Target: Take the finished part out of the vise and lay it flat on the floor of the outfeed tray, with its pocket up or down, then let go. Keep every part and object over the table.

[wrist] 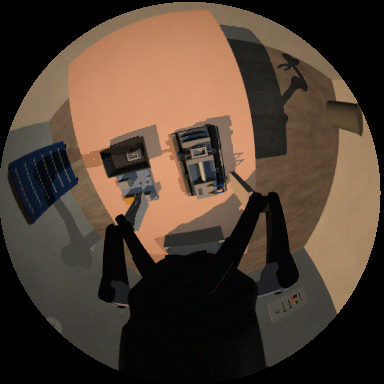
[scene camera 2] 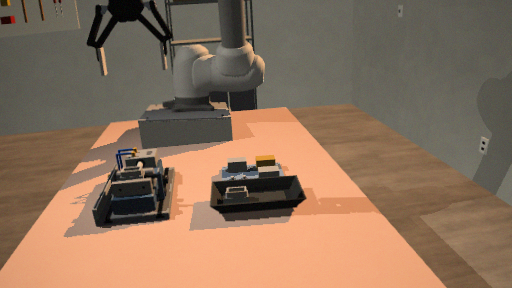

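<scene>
The finished part is a small light-grey block with a pocket, seated between the jaws of the vise. The vise stands on a dark base at the left in the scene view and right of centre in the wrist view. The outfeed tray is dark, with sloping walls, and stands beside the vise. A similar pocketed part lies in its end nearer the vise. My gripper is open and empty, high above the table and behind the vise in the scene view.
A blue plate with grey blocks and an orange block is behind the tray. Blue hoses stand up at the vise's rear. The robot's grey base box is at the table's far end.
</scene>
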